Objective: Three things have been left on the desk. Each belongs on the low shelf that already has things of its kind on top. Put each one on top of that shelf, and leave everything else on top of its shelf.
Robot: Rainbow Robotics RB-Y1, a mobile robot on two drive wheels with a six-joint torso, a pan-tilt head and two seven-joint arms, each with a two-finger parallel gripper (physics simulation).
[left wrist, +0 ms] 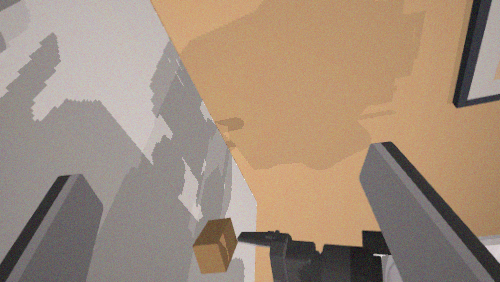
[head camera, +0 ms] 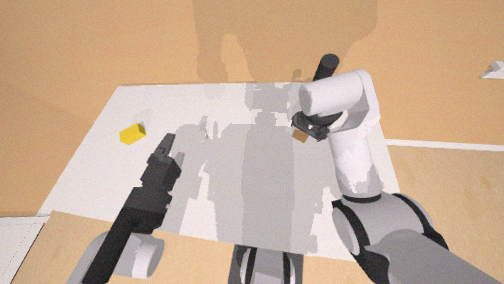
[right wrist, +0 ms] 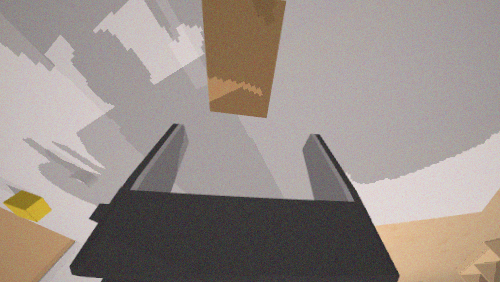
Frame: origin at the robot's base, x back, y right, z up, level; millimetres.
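Seen in the pictures: left gripper, fingertip midpoint: (left wrist: 232,175) (head camera: 177,144); right gripper, fingertip midpoint: (left wrist: 244,263) (head camera: 305,132) (right wrist: 247,137).
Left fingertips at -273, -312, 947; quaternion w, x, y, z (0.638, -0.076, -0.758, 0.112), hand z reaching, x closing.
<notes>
A point is followed by its place in that frame, as x, y, z.
A yellow block (head camera: 132,134) @[-353, -727, 765] (right wrist: 27,205) @[-379, -702, 753] lies near the left side of the white desk (head camera: 95,165) @[-179, -903, 721] (left wrist: 110,65) @[-553, -281, 721] (right wrist: 415,197) @[-151, 311, 721]. A brown block (head camera: 300,135) @[-442, 67, 767] (left wrist: 215,247) @[-454, 44, 765] (right wrist: 242,55) @[-491, 90, 771] is on the right part of the desk, partly hidden by my right gripper in the head view. My right gripper (right wrist: 247,137) @[-436, 77, 809] is open and empty; the brown block is beyond its fingertips, apart from them. My left gripper (head camera: 175,145) @[-273, -312, 947] (left wrist: 232,175) @[-273, -312, 947] is open and empty, over the desk to the right of the yellow block. A third desk object and the low shelves are not identifiable.
A dark picture frame (left wrist: 466,60) @[-787, -14, 1305] shows at the upper right of the left wrist view. A white object (head camera: 494,70) @[-845, 870, 800] is at the far right edge of the head view. Pale wooden pieces (right wrist: 487,265) @[3060, 2304, 109] show at the lower right of the right wrist view.
</notes>
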